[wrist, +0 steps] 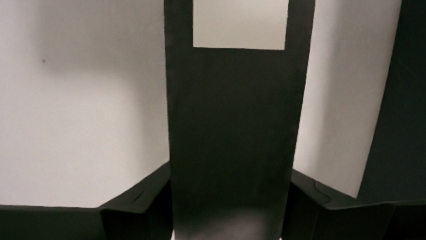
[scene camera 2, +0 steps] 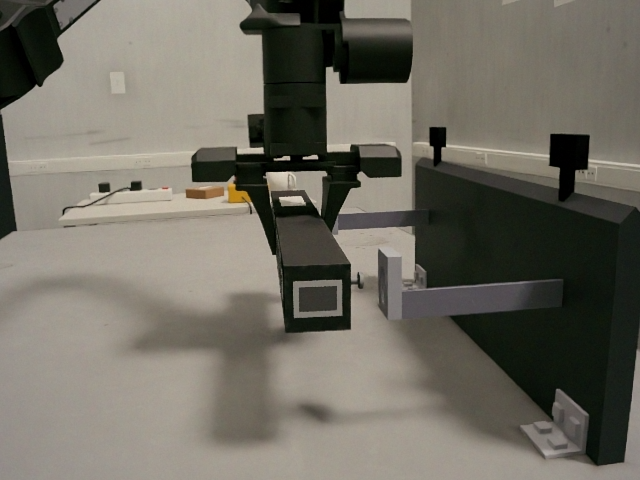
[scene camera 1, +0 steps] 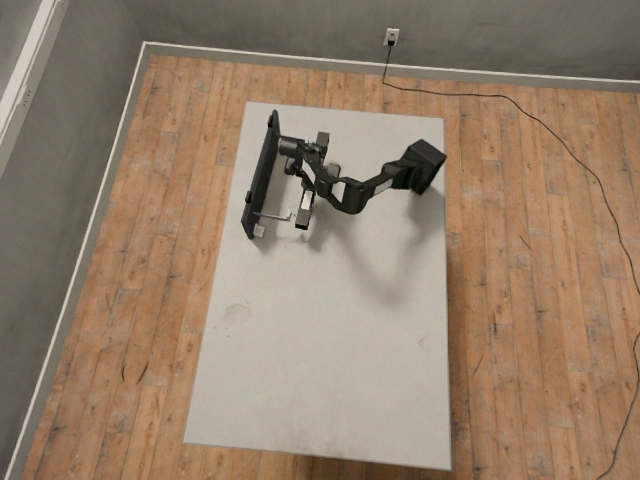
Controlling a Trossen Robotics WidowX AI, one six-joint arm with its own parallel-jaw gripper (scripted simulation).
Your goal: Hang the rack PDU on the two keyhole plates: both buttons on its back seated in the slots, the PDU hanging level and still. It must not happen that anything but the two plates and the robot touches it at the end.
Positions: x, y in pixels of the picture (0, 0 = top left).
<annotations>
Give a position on a rack PDU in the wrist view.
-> At 235, 84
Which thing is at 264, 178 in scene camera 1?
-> A black backboard.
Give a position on a rack PDU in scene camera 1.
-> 306, 203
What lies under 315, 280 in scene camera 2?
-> A rack PDU.
</annotations>
